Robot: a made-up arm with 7 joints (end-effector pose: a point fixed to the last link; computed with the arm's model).
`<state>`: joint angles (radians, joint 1 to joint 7).
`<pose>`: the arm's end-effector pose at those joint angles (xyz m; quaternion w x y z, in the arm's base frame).
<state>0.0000 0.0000 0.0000 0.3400 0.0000 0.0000 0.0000</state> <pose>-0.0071 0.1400 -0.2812 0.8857 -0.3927 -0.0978 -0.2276</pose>
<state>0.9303 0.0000 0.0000 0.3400 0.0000 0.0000 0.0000</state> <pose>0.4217 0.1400 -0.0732 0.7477 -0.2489 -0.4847 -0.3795</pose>
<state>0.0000 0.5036 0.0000 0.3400 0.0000 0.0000 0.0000</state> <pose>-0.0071 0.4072 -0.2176 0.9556 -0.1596 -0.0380 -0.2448</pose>
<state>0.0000 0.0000 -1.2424 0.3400 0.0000 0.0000 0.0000</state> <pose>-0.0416 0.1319 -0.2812 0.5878 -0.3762 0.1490 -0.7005</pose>
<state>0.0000 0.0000 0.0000 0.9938 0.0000 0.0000 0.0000</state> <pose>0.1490 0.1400 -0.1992 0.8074 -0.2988 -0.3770 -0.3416</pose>
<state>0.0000 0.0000 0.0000 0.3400 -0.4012 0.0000 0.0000</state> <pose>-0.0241 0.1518 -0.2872 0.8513 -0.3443 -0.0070 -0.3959</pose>
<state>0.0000 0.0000 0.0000 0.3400 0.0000 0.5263 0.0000</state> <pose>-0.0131 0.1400 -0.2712 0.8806 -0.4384 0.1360 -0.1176</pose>
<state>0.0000 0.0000 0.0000 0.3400 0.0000 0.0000 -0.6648</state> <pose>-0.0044 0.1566 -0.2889 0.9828 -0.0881 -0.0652 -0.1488</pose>
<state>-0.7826 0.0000 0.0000 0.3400 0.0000 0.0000 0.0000</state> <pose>-0.3797 0.1400 -0.1217 0.8560 -0.4498 0.2474 -0.0606</pose>
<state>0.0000 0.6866 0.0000 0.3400 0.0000 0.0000 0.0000</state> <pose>-0.0071 0.4917 -0.1627 0.9662 -0.0716 -0.0155 -0.2472</pose>
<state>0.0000 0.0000 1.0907 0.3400 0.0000 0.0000 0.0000</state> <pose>-0.0017 0.1710 -0.2812 0.8753 -0.2850 -0.2873 0.2649</pose>
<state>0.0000 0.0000 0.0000 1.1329 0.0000 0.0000 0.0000</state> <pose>0.1733 0.1400 -0.1698 0.7792 -0.2743 -0.4322 -0.3616</pose>
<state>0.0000 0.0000 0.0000 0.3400 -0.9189 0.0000 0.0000</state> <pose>-0.0372 0.1756 -0.2919 0.7568 -0.2619 0.1102 -0.5887</pose>
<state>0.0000 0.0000 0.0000 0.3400 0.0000 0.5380 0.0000</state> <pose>-0.0132 0.1400 -0.2710 0.8798 -0.4390 0.1411 -0.1150</pose>
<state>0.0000 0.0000 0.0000 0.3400 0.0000 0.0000 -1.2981</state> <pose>-0.0056 0.1739 -0.2856 0.9752 0.2116 -0.0274 -0.0585</pose>
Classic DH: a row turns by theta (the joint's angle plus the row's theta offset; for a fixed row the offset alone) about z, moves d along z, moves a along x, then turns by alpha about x. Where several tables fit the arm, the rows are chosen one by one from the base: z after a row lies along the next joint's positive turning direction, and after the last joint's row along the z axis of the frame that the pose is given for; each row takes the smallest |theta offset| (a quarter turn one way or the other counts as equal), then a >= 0, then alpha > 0; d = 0 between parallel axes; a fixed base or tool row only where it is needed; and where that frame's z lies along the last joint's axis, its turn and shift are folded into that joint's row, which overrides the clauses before.
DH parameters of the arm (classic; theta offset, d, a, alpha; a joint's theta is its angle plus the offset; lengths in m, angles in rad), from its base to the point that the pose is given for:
base (fixed): 0 0.25 0 1.5708
joint 1: 1.5708 -0.15 0.02 1.5708
joint 2: -1.5708 -0.03 0.01 -1.5708
joint 3: 1.5708 -0.28 0.02 -1.5708
joint 4: 0 -0.03 0.03 1.5708
joint 5: 0 -0.26 0 1.5708
joint 6: 1.5708 -0.03 0.01 1.5708
joint 7: -0.7069 0.0134 -0.0022 -1.8023
tool (fixed): 1.3266 -0.029 0 0

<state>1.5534 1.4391 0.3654 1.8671 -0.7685 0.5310 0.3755</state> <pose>-0.0775 0.4455 0.4484 0.4851 0.7635 -0.4245 0.0392</pose>
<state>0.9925 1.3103 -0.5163 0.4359 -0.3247 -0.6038 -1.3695</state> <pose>0.1229 0.6848 0.2080 0.4259 0.7956 -0.3922 -0.1785</pose>
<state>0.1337 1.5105 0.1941 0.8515 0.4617 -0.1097 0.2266</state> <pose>0.1356 0.6236 0.2752 0.8006 0.2430 -0.3389 -0.4303</pose>
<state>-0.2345 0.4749 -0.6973 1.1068 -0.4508 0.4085 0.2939</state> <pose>-0.0066 0.2605 -0.1993 0.6511 -0.2722 0.2324 -0.6693</pose>
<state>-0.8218 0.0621 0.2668 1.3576 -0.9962 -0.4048 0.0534</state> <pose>-0.1569 0.2613 -0.1561 0.7158 -0.1496 -0.0245 -0.6817</pose>
